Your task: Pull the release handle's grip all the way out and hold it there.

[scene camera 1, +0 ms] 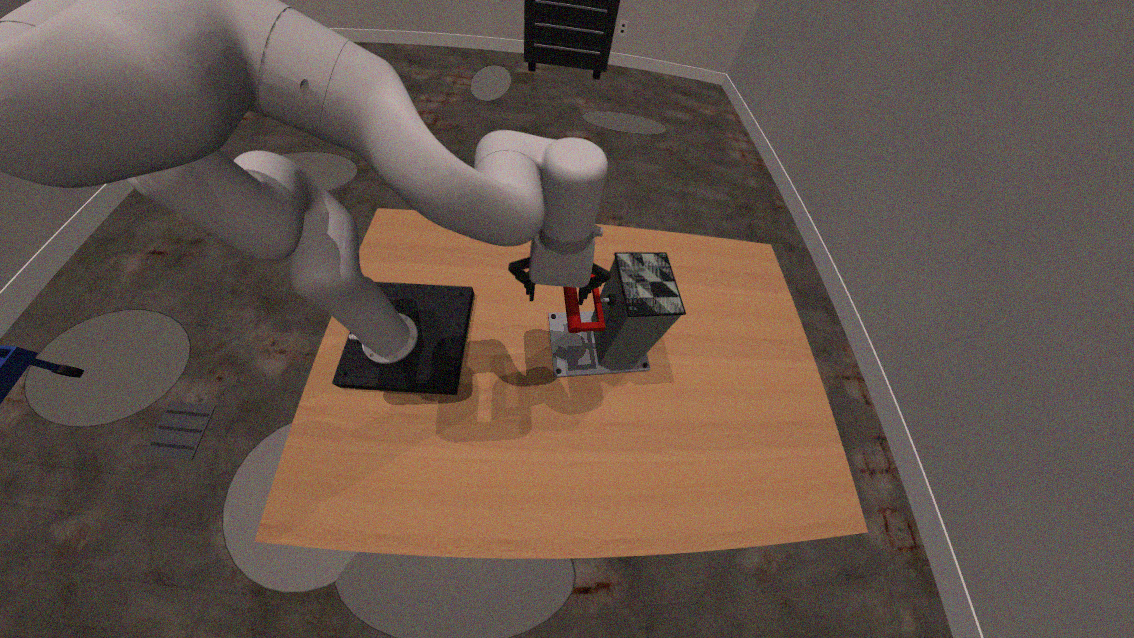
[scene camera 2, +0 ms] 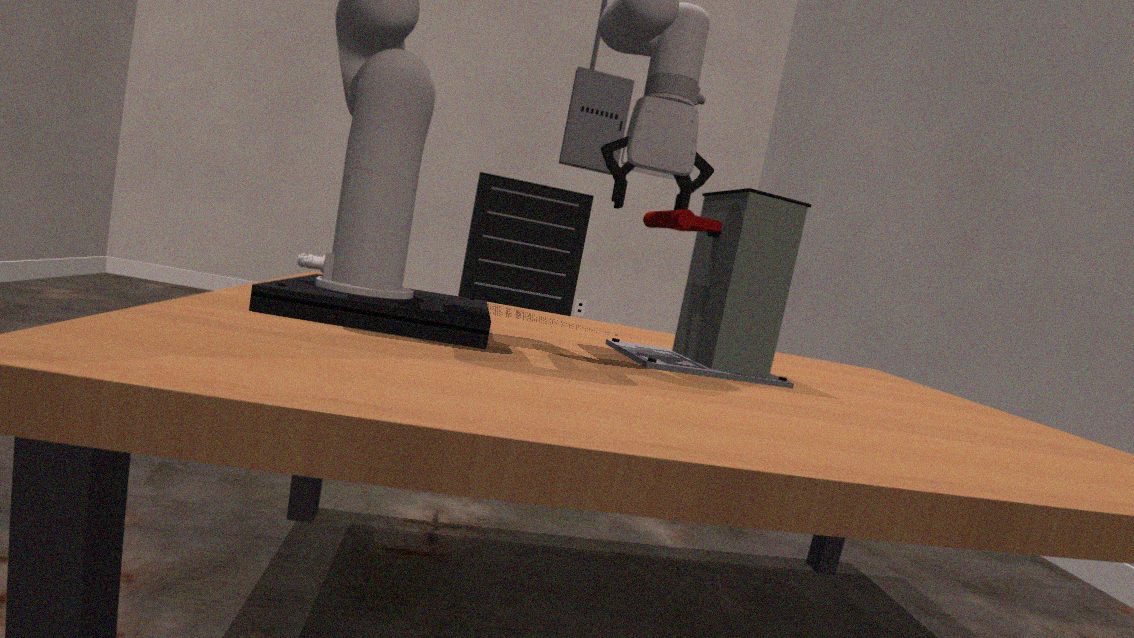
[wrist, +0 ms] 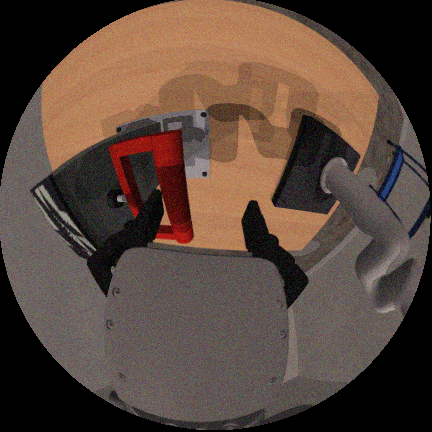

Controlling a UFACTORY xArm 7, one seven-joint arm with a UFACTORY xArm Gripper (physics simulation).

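Note:
The red release handle [scene camera 1: 586, 326] [scene camera 2: 683, 220] [wrist: 172, 200] is a rectangular frame with a thick grip bar on the side away from the housing. It sticks out from the tall grey-green housing [scene camera 1: 634, 341] [scene camera 2: 749, 293] [wrist: 80, 175], by a short pale rod [wrist: 121, 199] in the wrist view. My gripper [scene camera 1: 557, 299] [scene camera 2: 650, 205] [wrist: 203, 204] is open and points down at the handle. In the wrist view the grip bar lies between the fingers, much closer to the housing-side finger, whose tip overlaps the frame's opening. In scene camera 2 that tip is at the frame's top edge, its end partly hidden.
The housing stands on a grey base plate [scene camera 1: 558, 349] [wrist: 198, 170] on the wooden table [scene camera 1: 555, 476] [scene camera 2: 475, 412]. The arm's black mounting block [scene camera 1: 440, 349] [scene camera 2: 444, 323] [wrist: 305, 165] is on the side opposite the housing. A dark drawer cabinet [scene camera 1: 567, 35] [scene camera 2: 523, 245] stands behind the table.

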